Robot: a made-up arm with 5 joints.
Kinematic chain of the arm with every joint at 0, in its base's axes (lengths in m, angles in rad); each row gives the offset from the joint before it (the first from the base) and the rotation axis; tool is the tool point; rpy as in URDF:
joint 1: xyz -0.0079 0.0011 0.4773 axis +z
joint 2: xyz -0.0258 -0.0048 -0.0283 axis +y
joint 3: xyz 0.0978 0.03 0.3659 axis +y
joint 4: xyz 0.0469 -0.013 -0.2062 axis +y
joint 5: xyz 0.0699 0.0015 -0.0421 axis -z
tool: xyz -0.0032 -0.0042 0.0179 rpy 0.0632 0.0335 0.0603
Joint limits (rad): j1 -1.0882..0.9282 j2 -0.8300..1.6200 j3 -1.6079..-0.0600 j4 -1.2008..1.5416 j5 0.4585..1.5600
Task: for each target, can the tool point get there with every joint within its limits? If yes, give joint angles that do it. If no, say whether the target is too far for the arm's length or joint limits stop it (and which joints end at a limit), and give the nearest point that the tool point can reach.
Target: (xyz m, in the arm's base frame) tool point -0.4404 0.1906 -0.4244
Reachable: no: too far | nearest point 0.0942 0.1657 0.0903 | short by 0.743 m
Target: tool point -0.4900 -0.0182 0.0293
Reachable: no: joint limits stop it (at a limit: joint 1, joint 2, joint 5) | nearest point 0.0270 0.0758 0.2124 | short by 0.556 m
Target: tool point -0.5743 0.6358 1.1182
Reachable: no: too far | nearest point -0.1418 0.1511 0.9712 | short by 0.666 m
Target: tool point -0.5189 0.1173 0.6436
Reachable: no: joint limits stop it (at a limit: joint 2, joint 3, joint 4, joint 5) | nearest point -0.2050 0.0459 0.9456 | short by 0.441 m
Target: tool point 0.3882 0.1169 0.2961
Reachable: yes | joints 0.2489 1.0245 -0.9281 0.3490 1.1004
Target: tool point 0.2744 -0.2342 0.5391
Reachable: yes | joints -0.7330 0.3964 -0.6433 0.2006 0.9798
